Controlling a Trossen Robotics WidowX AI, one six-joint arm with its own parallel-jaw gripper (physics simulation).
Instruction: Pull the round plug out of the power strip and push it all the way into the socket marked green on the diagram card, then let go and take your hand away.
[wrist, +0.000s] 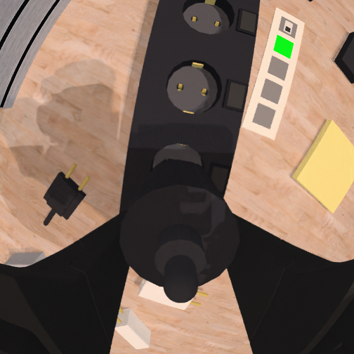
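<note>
There is my gripper (176, 220), and I can see a round black plug (178, 233) too. I also see a diagram card (264, 111), as well as a black power strip (167, 123).
</note>
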